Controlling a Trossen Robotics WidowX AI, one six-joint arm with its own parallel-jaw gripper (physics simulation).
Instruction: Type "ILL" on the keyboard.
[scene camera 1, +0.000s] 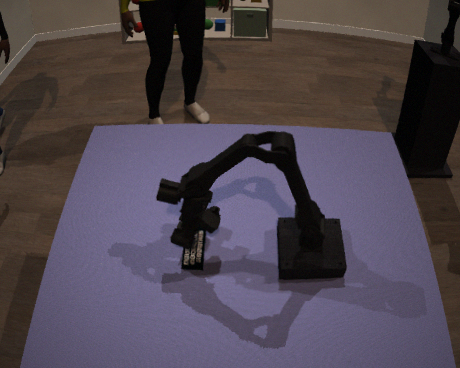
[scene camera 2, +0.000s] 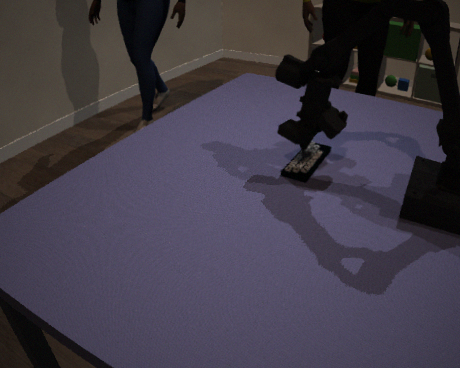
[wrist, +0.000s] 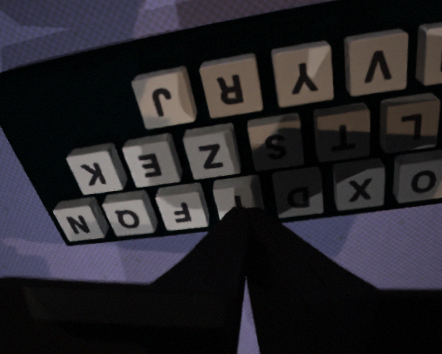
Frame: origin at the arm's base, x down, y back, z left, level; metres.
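Seen in the pictures: gripper, fingertip midpoint: (scene camera 2: 303, 149) (wrist: 244, 221); arm's base, origin of the base link: (scene camera 1: 311, 243) (scene camera 2: 452, 186).
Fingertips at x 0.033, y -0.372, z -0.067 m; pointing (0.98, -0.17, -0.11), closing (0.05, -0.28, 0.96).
Note:
Offsets run from my fingertips to a thing's middle. Level surfaces: height alone.
The small black keyboard {dx +0.011, dy +0.021, dz +0.027 m} (scene camera 1: 192, 265) (scene camera 2: 299, 175) (wrist: 95, 100) lies flat on the table, with pale lettered keys that read upside down in the wrist view. My gripper (scene camera 2: 304, 151) (wrist: 244, 221) is shut and empty, its tips pointing down at the keyboard. In the wrist view the tips cover the near edge of the I key {dx +0.004, dy +0.005, dz -0.001 m} (wrist: 237, 188), beside the D key {dx +0.004, dy +0.004, dz +0.017 m} (wrist: 299, 192). Contact with the key cannot be told. The L key {dx +0.004, dy +0.020, dz +0.049 m} (wrist: 411, 125) is in the middle row to the right, partly shaded. In scene camera 1 the arm hides the keyboard's far end and the fingertips.
The table {dx +0.019 m} (scene camera 1: 125, 325) (scene camera 2: 150, 250) is lilac and carries the arm's shadows. The arm's square black base (scene camera 1: 311, 262) (scene camera 2: 425, 205) stands right of the keyboard. A person (scene camera 1: 160, 55) stands beyond the table's far edge. A dark pedestal (scene camera 1: 430, 110) stands off its right side.

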